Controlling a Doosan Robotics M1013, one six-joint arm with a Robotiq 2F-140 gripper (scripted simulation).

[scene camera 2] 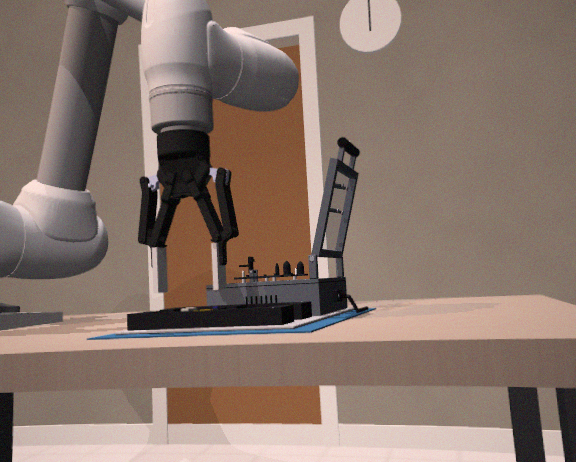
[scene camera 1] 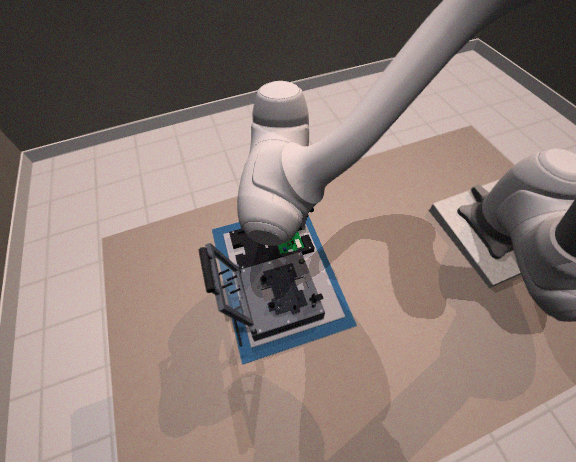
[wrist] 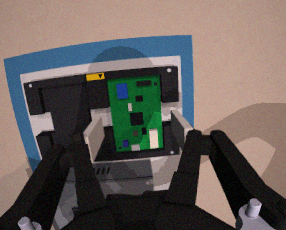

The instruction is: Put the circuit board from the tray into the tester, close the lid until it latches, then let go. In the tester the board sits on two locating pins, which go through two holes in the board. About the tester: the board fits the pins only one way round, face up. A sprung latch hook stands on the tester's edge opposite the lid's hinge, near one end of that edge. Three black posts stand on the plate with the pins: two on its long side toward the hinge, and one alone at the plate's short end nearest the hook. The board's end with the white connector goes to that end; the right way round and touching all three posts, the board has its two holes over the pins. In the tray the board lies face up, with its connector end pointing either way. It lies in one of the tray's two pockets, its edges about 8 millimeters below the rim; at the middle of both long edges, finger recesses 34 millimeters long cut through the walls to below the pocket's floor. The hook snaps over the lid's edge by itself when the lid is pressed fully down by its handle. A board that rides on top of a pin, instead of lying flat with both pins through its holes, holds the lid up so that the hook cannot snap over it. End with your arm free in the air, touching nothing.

Scene:
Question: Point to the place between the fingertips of my gripper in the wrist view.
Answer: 136, 123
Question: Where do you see a lid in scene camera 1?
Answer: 217, 269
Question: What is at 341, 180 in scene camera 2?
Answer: A lid.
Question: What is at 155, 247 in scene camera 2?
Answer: My gripper.

